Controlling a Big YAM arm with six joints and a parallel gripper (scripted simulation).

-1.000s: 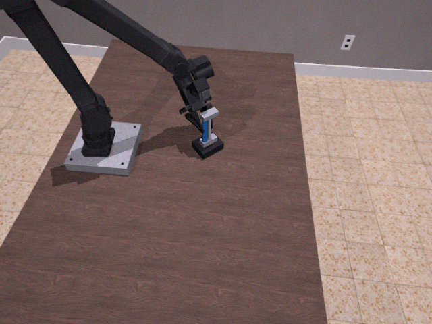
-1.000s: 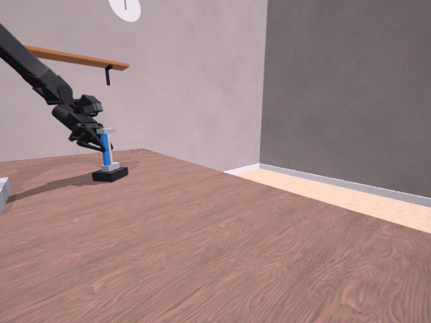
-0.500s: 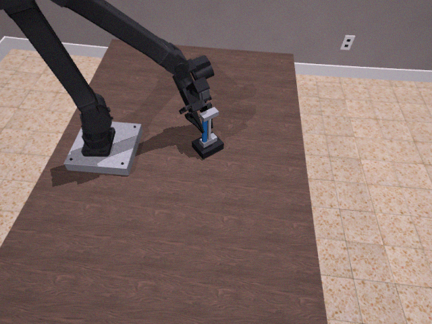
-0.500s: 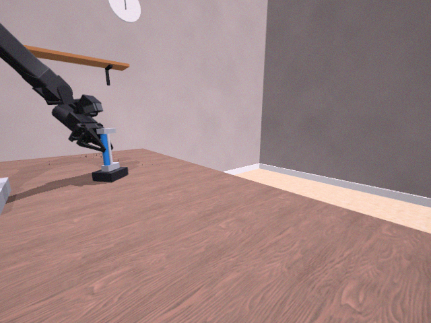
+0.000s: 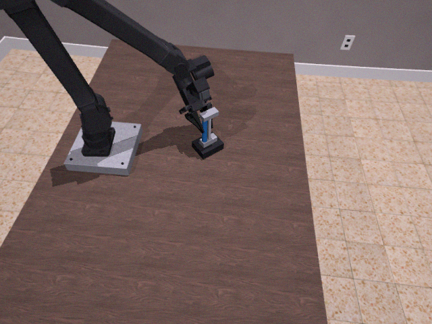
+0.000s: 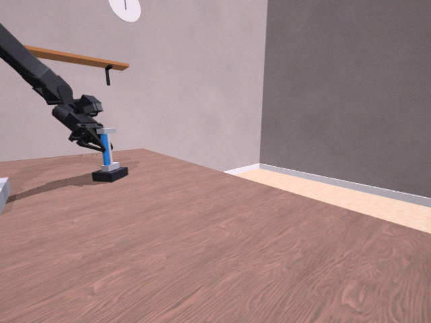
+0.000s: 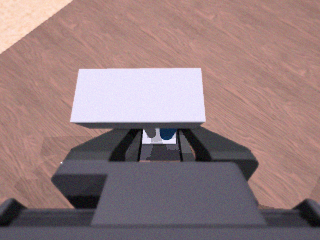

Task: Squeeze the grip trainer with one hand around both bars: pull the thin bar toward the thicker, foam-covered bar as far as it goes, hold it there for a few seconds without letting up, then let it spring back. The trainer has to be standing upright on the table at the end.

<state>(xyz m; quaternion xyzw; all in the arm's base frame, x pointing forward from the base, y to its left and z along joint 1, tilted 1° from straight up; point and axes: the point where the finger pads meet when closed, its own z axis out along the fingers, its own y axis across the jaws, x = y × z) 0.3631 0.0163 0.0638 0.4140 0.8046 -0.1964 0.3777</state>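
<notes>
Right now the thin grey bar is 1 cm to the left of my hand and 1 cm ahead of it. Also, from my hand: grip trainer: 1 cm below.
</notes>
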